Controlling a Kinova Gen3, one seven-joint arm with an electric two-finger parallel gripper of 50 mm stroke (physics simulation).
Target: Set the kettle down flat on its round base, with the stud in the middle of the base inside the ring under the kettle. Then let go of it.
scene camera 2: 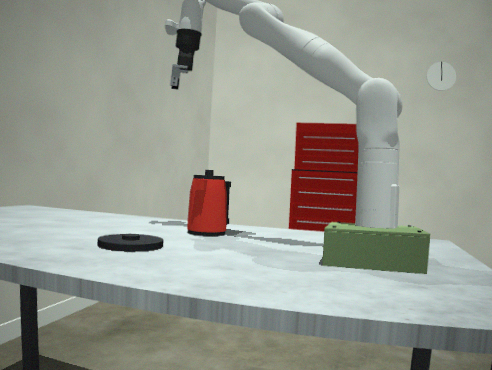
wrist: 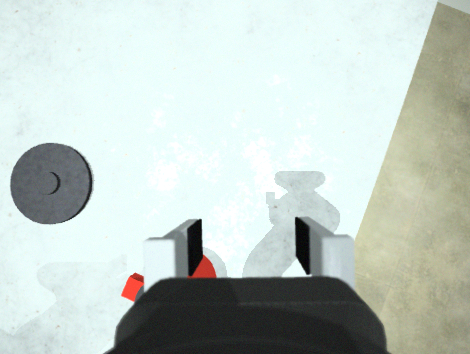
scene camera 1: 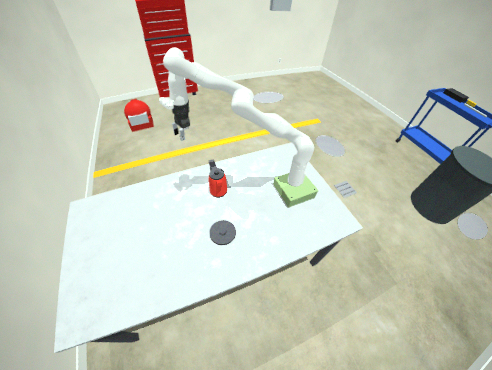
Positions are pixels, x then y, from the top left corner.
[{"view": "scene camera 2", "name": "my gripper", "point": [174, 87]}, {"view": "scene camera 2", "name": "red kettle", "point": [208, 212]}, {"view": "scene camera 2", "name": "round dark base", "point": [118, 242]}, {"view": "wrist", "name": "my gripper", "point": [248, 237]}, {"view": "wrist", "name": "red kettle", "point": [134, 288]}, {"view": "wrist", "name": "round dark base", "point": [53, 182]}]
